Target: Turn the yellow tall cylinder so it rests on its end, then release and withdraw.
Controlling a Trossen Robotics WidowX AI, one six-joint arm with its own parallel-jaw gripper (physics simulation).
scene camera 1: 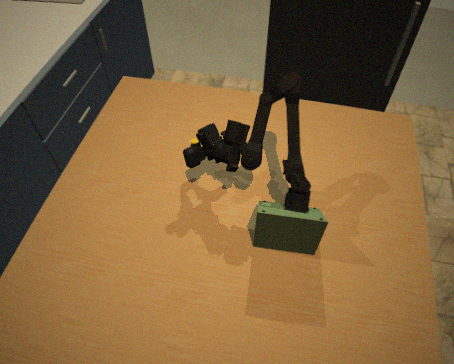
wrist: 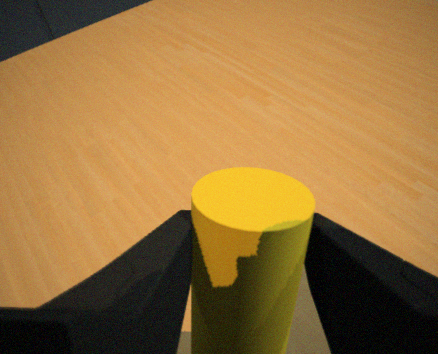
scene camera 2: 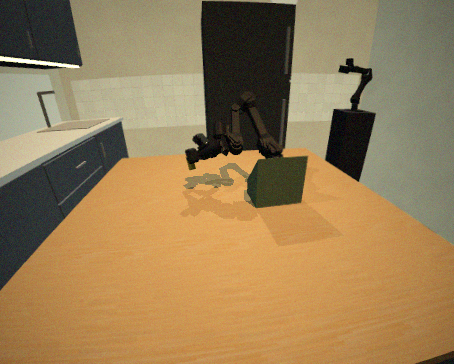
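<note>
The yellow tall cylinder (scene camera 1: 195, 142) (scene camera 2: 191, 165) (wrist: 253, 199) is held between the two black fingers, with its round end face showing above them in the wrist view. In scene camera 2 its lower part hangs below the fingers, close to upright with a slight tilt, and it appears to be above the table (scene camera 1: 125, 280) (scene camera 2: 175, 290) (wrist: 150, 100). My gripper (scene camera 1: 196, 145) (scene camera 2: 194, 149) (wrist: 247, 225) is shut on the cylinder, toward the left far part of the table. The lower end of the cylinder is hidden in scene camera 1 and cut off in the wrist view.
A green block-shaped base (scene camera 1: 289, 232) (scene camera 2: 281, 181) carries the arm, right of the gripper. Blue cabinets (scene camera 1: 65, 95) (scene camera 2: 80, 172) stand past the table's left edge. A black fridge (scene camera 1: 340, 50) (scene camera 2: 245, 55) stands behind. Another small arm (scene camera 2: 361, 87) stands on a black pedestal (scene camera 2: 347, 142).
</note>
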